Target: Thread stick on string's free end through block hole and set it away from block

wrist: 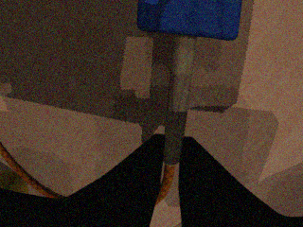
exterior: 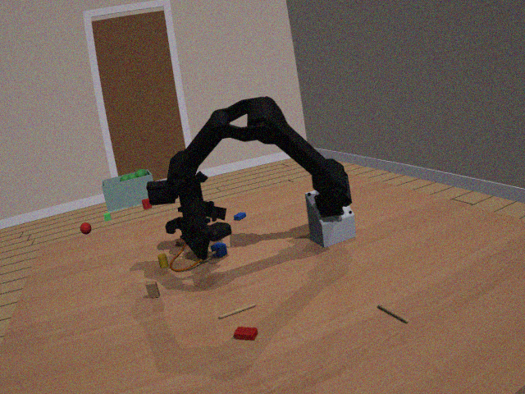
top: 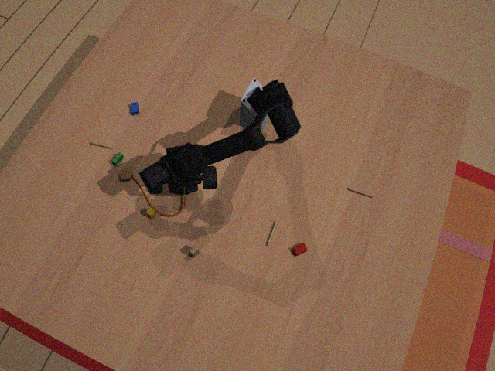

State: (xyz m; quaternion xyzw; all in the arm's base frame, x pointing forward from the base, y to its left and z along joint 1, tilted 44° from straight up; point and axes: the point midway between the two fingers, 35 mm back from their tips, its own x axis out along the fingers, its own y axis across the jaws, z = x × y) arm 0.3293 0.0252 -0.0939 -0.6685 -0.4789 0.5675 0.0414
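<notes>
Right now the yellow cylinder is 100 mm ahead of my gripper tip and 50 mm to the right of it. Also, from my gripper tip: tan wooden block: 140 mm ahead, 120 mm to the left, 10 mm above; then round wooden button: 190 mm to the right, 40 mm ahead, 10 mm below; then thin wooden stick: 10 mm to the right, 10 mm behind.
</notes>
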